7 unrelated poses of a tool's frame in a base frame.
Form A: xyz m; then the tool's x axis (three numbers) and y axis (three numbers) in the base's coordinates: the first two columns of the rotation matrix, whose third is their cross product.
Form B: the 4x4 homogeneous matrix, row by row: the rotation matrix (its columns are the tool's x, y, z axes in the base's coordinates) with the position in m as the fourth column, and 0 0 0 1 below. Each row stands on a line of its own. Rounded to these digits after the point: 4 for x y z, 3 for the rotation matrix.
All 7 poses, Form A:
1: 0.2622, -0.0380, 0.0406, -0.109, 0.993, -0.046, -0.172, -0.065, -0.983
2: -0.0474, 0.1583, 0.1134, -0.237, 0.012, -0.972, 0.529, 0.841, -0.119
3: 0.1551, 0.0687, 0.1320, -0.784, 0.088, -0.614, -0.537, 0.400, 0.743
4: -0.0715, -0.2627, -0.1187, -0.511, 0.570, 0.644, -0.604, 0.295, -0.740
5: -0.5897, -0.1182, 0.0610, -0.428, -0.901, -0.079, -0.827, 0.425, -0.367
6: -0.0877, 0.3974, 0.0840, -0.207, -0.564, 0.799, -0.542, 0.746, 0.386
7: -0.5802, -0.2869, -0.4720, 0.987, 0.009, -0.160, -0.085, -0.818, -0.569
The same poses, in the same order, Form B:
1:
-0.109, -0.172, -0.979, 0.2622
0.993, -0.065, -0.099, -0.0380
-0.046, -0.983, 0.178, 0.0406
0, 0, 0, 1

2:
-0.237, 0.529, 0.816, -0.0474
0.012, 0.841, -0.542, 0.1583
-0.972, -0.119, -0.206, 0.1134
0, 0, 0, 1

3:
-0.784, -0.537, 0.311, 0.1551
0.088, 0.400, 0.912, 0.0687
-0.614, 0.743, -0.266, 0.1320
0, 0, 0, 1

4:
-0.511, -0.604, -0.612, -0.0715
0.570, 0.295, -0.767, -0.2627
0.644, -0.740, 0.194, -0.1187
0, 0, 0, 1

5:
-0.428, -0.827, 0.364, -0.5897
-0.901, 0.425, -0.092, -0.1182
-0.079, -0.367, -0.927, 0.0610
0, 0, 0, 1

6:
-0.207, -0.542, -0.814, -0.0877
-0.564, 0.746, -0.353, 0.3974
0.799, 0.386, -0.460, 0.0840
0, 0, 0, 1

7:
0.987, -0.085, -0.136, -0.5802
0.009, -0.818, 0.575, -0.2869
-0.160, -0.569, -0.807, -0.4720
0, 0, 0, 1

